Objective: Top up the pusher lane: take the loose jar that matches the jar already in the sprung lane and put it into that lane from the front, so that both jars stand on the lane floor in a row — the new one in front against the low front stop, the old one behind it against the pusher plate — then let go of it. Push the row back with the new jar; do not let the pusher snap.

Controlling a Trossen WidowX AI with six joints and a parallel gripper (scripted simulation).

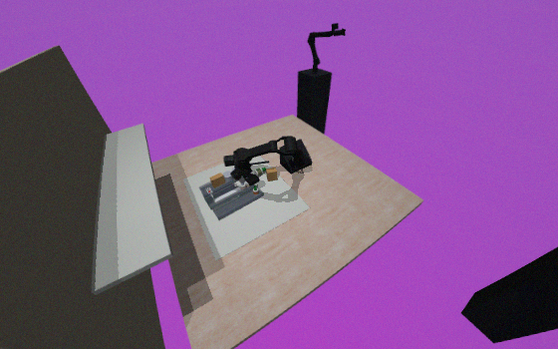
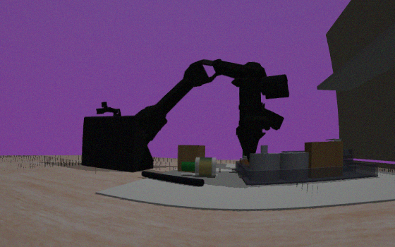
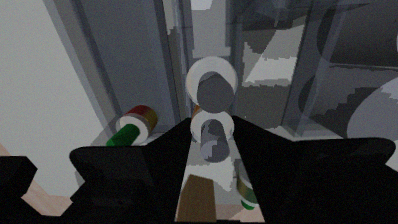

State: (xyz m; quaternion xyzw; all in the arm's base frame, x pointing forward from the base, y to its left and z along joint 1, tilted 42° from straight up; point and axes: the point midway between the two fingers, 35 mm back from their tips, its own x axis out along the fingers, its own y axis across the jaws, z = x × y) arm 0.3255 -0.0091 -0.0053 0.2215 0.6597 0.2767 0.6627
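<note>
My gripper tip is 140 mm short of the grey rack, 20 mm to the left of it and 10 mm above it. From my gripper tip the other things lie so: shelf: 510 mm ahead, 10 mm to the left, 340 mm above; then black rod: 150 mm behind, 160 mm to the right, 20 mm below.
</note>
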